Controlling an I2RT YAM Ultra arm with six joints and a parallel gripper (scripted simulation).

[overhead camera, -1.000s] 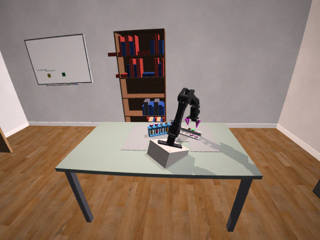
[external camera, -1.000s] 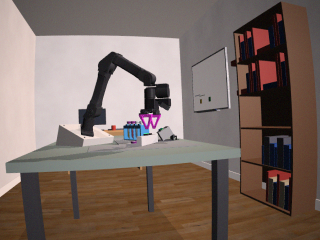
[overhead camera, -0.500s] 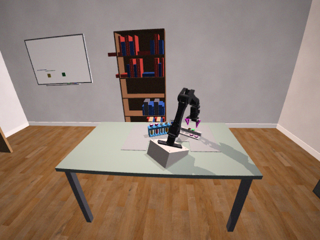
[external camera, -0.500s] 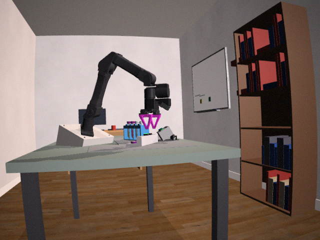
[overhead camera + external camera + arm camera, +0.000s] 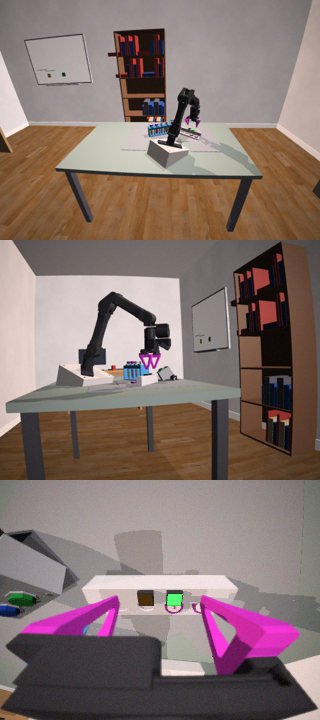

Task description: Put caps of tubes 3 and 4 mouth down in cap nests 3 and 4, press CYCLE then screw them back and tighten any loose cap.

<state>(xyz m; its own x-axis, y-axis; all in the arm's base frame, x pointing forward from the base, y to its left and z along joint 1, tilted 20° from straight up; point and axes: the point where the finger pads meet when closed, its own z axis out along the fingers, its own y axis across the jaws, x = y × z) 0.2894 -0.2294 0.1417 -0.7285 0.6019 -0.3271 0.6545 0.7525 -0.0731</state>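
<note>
The purple cap is 90 mm behind my hand, 70 mm below it and 20 mm to the right of it. Round my hand: grey key desk: 160 mm to the left, 140 mm ahead, 30 mm below; blue cycle key: 180 mm to the left, 130 mm ahead, 20 mm below; green ready key: 140 mm to the left, 120 mm ahead, 20 mm below.
</note>
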